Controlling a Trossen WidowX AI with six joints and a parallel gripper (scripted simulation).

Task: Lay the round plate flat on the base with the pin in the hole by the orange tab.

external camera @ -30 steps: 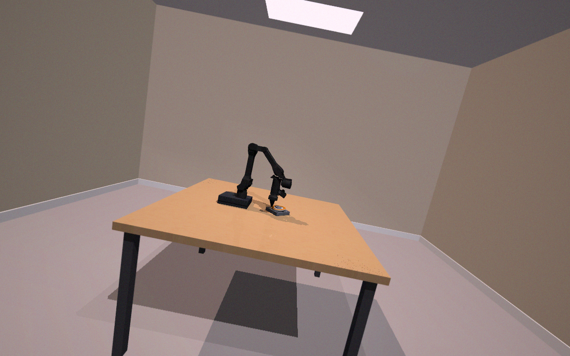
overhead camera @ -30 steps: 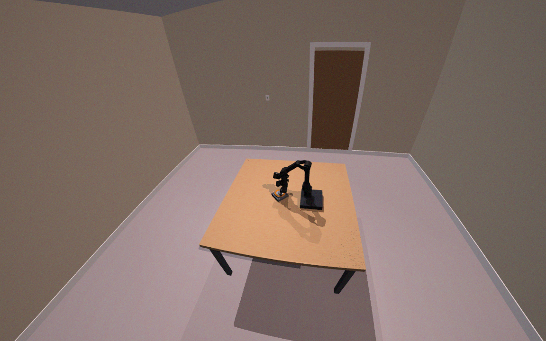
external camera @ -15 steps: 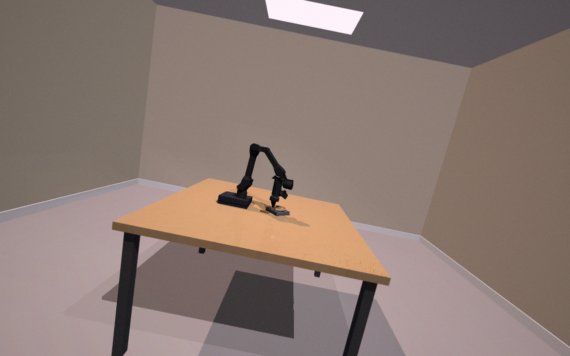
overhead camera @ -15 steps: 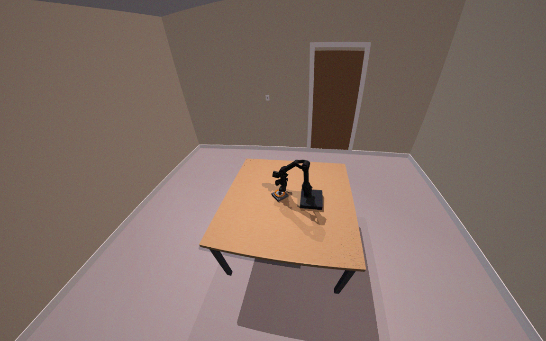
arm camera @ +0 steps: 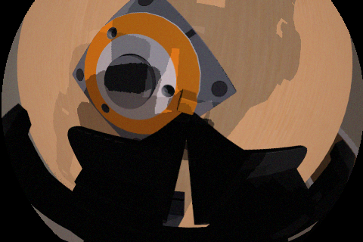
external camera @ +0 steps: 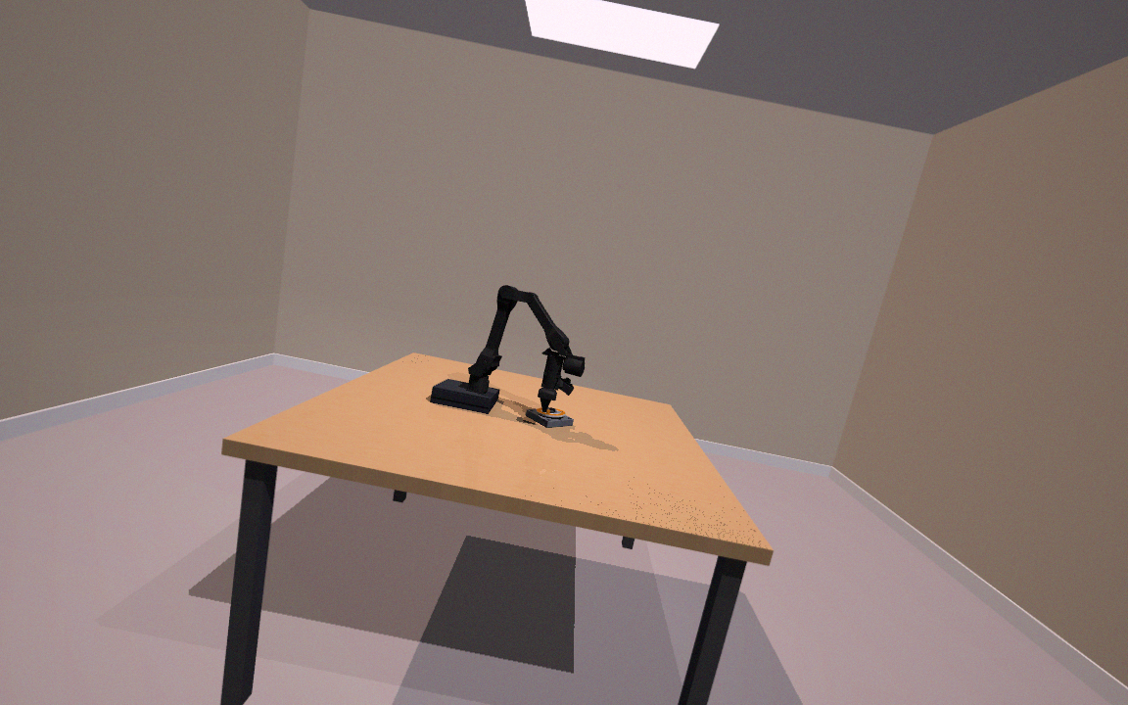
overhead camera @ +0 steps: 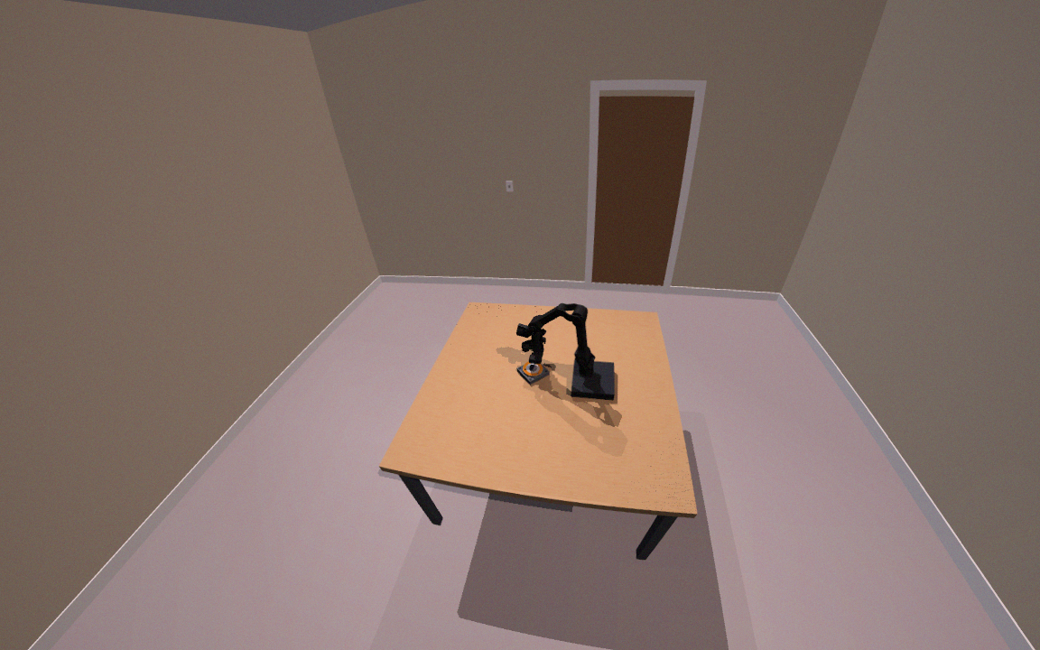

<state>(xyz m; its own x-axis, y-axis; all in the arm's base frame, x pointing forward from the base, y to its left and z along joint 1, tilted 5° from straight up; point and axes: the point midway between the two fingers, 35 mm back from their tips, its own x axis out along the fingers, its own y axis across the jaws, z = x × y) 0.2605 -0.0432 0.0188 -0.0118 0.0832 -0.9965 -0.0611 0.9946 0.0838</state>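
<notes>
Now: gripper tip 2 cm short of the base, 5 cm to the right of it and 2 cm above it.
</notes>
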